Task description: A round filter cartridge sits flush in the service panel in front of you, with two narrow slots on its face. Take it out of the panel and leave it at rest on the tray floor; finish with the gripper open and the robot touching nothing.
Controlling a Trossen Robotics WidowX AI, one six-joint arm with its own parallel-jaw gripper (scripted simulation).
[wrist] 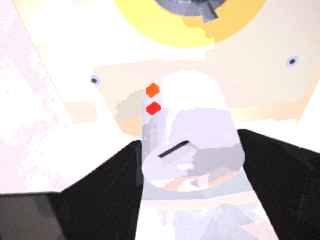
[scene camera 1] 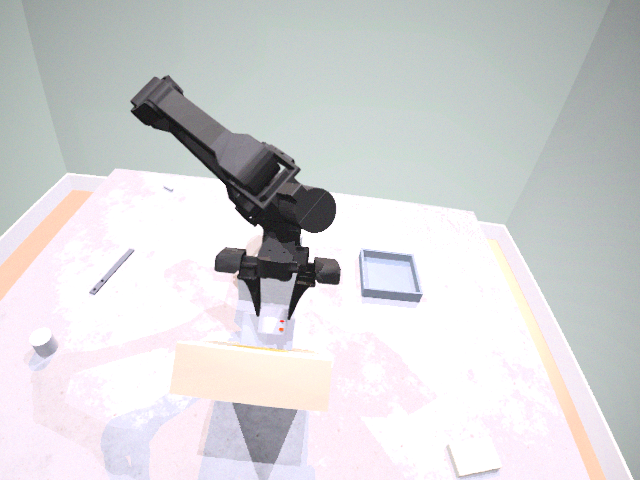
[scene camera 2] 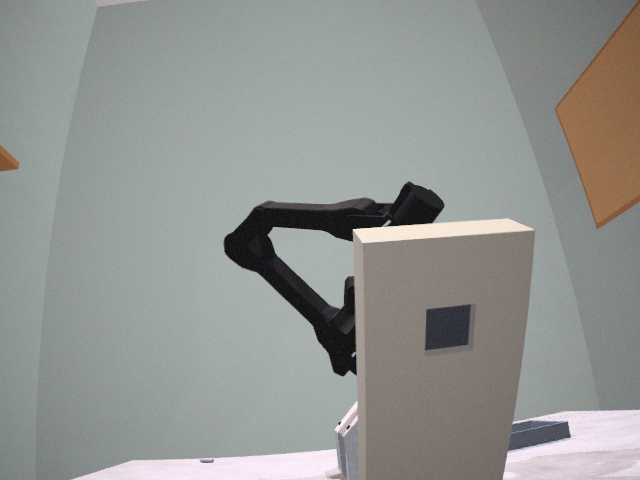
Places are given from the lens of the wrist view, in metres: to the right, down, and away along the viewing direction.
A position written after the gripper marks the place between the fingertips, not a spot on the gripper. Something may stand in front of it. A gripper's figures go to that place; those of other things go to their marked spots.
gripper point(wrist: 189, 143): 0.01, 0.01, 0.11
filter cartridge point(wrist: 189, 140): 0.01, 0.01, 0.09
cream service panel point(wrist: 100, 65): -0.04, -0.03, 0.13
The marked spots on the cream service panel and the filter cartridge are 0.08 m apart.
